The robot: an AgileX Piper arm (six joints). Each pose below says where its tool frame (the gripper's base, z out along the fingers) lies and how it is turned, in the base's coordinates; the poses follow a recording.
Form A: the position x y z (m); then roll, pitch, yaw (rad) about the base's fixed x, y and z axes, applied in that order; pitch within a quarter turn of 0, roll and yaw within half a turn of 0.
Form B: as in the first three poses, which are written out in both.
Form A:
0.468 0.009 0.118 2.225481 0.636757 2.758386
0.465 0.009 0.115 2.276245 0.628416 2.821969
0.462 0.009 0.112 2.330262 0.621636 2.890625
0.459 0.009 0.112 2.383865 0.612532 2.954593
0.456 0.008 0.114 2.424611 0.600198 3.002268
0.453 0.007 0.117 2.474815 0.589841 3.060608
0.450 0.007 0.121 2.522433 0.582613 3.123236
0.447 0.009 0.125 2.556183 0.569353 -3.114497
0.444 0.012 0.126 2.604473 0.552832 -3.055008
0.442 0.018 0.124 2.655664 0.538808 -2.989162
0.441 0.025 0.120 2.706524 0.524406 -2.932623
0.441 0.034 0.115 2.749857 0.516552 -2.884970
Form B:
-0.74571 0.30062 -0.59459 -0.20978 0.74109 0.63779 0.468 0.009 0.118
-0.76799 0.25418 -0.58786 -0.22116 0.75616 0.61588 0.465 0.009 0.115
-0.78746 0.20188 -0.58237 -0.23811 0.77185 0.58954 0.462 0.009 0.112
-0.80393 0.15211 -0.57494 -0.25321 0.78720 0.56232 0.459 0.009 0.112
-0.81723 0.11460 -0.56481 -0.26286 0.79803 0.54226 0.456 0.008 0.114
-0.82831 0.06723 -0.55623 -0.27931 0.81107 0.51396 0.453 0.007 0.117
-0.83489 0.01533 -0.55021 -0.30431 0.82009 0.48461 0.450 0.007 0.121
-0.84194 -0.02282 -0.53909 -0.32034 0.82511 0.46538 0.447 0.009 0.125
-0.84785 -0.07360 -0.52510 -0.34197 0.83273 0.43545 0.444 0.012 0.126
-0.84837 -0.13033 -0.51311 -0.37112 0.83760 0.40086 0.442 0.018 0.124
-0.84679 -0.17957 -0.50070 -0.39457 0.84333 0.36484 0.441 0.025 0.120
-0.84105 -0.22070 -0.49388 -0.41698 0.84612 0.33198 0.441 0.034 0.115

